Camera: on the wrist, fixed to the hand. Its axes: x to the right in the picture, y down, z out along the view.
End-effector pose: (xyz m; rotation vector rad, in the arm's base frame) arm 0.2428 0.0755 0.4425 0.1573 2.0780 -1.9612
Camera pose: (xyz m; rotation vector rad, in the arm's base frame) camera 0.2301 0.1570 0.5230 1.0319 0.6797 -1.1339
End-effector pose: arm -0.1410 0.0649 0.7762 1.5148 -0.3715 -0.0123
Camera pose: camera -0.1214 0.1473 0.6981 1.2419 -1.8293 1.0864
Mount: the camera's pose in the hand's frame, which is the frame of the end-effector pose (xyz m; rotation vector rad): -0.0190 -0.0748 -0.0856 0.4147 -0.3497 1.5653
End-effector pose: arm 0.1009 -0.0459 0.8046 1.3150 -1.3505 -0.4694
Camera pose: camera 0.2016 -0.0172 0.7565 0.1344 -2.3607 0.7249
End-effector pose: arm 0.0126 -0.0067 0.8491 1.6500 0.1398 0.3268
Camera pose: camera -0.0230 0.0777 0.7791 1.8829 -1.5001 1.2021
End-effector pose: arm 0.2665 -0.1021 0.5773 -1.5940 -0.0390 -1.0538
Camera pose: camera 0.1638 -0.1363 0.6168 -0.9255 0.6162 0.4383
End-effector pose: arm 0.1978 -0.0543 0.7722 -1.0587 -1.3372 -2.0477
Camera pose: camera 0.1249 -0.1018 0.6967 -1.5141 -0.5294 -0.4286
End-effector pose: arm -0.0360 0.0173 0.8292 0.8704 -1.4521 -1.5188
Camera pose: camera 0.0414 -0.0023 0.7461 -0.4383 -1.9173 -0.1523
